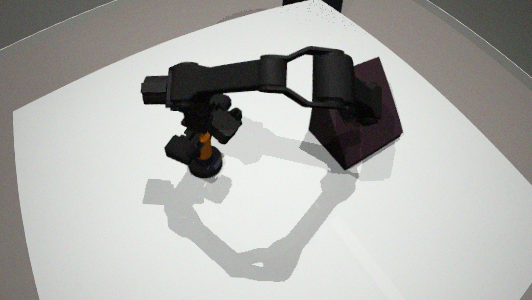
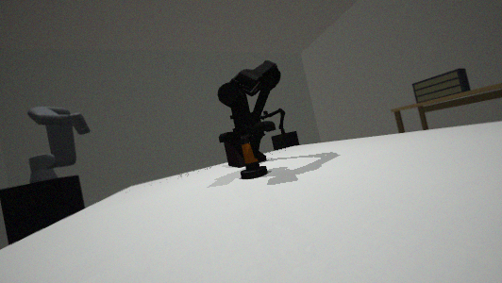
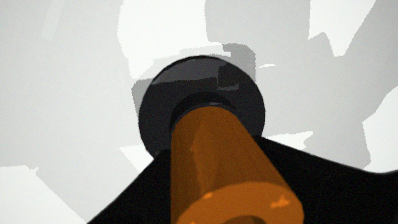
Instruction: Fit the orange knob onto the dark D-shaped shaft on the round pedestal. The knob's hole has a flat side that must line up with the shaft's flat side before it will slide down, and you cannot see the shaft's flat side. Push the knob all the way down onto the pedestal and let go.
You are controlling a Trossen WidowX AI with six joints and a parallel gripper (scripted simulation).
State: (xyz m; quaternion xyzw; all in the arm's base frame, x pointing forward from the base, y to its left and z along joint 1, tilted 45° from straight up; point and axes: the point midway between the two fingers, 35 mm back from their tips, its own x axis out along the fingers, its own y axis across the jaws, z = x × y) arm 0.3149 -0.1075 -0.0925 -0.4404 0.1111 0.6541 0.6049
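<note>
Now: the orange knob 20 mm above my gripper tip. Also, from my gripper tip: dark pedestal 20 mm below.
</note>
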